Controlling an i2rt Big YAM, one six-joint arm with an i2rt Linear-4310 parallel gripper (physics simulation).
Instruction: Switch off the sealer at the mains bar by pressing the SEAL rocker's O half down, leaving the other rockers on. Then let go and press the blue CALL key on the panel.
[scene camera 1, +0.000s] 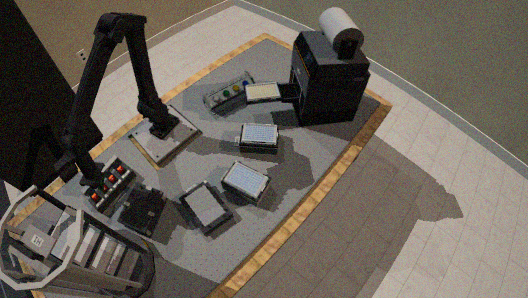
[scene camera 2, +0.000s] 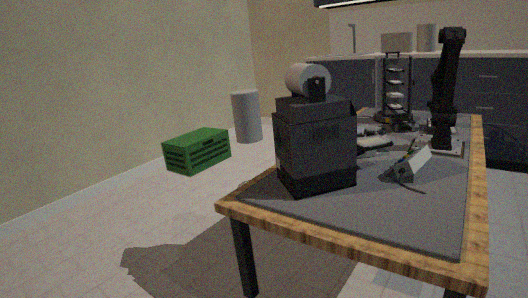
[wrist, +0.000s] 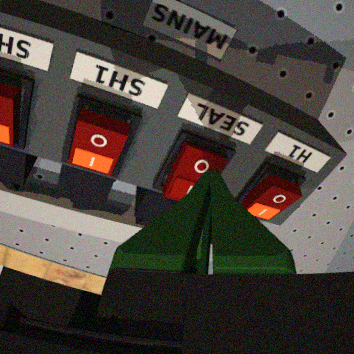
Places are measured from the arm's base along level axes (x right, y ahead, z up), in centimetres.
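Pixels of known places: gripper, between the fingertips: (scene camera 1: 102, 189) (wrist: 211, 179); arm's base, origin of its link: (scene camera 1: 164, 126) (scene camera 2: 440, 145).
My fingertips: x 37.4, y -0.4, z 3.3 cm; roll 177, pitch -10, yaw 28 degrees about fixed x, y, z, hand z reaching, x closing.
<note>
For each thing: its top centre in the pictures, then the offset to it from my fingertips. "pt": a spot on its surface instead.
- mains bar, a spot on its surface: (wrist: 52, 100) pt dx -8.3, dy +1.3, dz -1.1 cm
- SEAL rocker, centre of its top: (wrist: 194, 183) dx -0.8, dy -0.3, dz +0.3 cm
- SH1 rocker, centre of its top: (wrist: 94, 153) dx -5.8, dy +0.0, dz +0.2 cm
- H1 rocker, centre of its top: (wrist: 272, 207) dx +4.1, dy -0.6, dz +0.2 cm
- panel, centre of its top: (scene camera 1: 227, 84) (scene camera 2: 414, 151) dx -66.0, dy +14.5, dz +3.3 cm
- blue CALL key, centre of its top: (scene camera 1: 245, 81) dx -72.1, dy +19.4, dz +2.4 cm
- dark machine, centre of its top: (scene camera 1: 340, 16) (scene camera 2: 308, 63) dx -83.4, dy +51.5, dz +40.5 cm
- grey plate, centre of its top: (scene camera 1: 204, 205) (scene camera 2: 368, 127) dx -18.3, dy +37.2, dz -1.3 cm
- black device, centre of its top: (scene camera 1: 138, 204) (scene camera 2: 402, 116) dx -4.3, dy +18.9, dz +2.5 cm
- rack, centre of its top: (scene camera 1: 28, 227) (scene camera 2: 394, 52) dx +16.8, dy +24.1, dz +39.0 cm
The mains bar (scene camera 1: 116, 187) (wrist: 52, 100) has a row of red rockers. In the wrist view the SEAL rocker (wrist: 192, 165) shows its I part dark red, not lit. The SH1 rocker (wrist: 99, 141) and the H1 rocker (wrist: 272, 197) have lit orange I halves, as does the partly seen rocker at the left edge. My gripper (scene camera 1: 102, 186) (wrist: 211, 179) is shut and empty, its green tips at the lower right of SEAL's O half; contact cannot be told. The panel (scene camera 1: 215, 104) (scene camera 2: 406, 172) lies far across the table, with the blue CALL key (scene camera 1: 245, 83) at its end near the printer-like machine.
The dark machine (scene camera 1: 330, 80) (scene camera 2: 317, 145) carries a white roll and holds out a plate (scene camera 1: 263, 92) beside the panel. Two blue-white plates (scene camera 1: 259, 134) (scene camera 1: 246, 180), a grey plate (scene camera 1: 206, 204) and a black device (scene camera 1: 142, 210) lie between. A rack (scene camera 2: 384, 90) stands near the mains bar.
</note>
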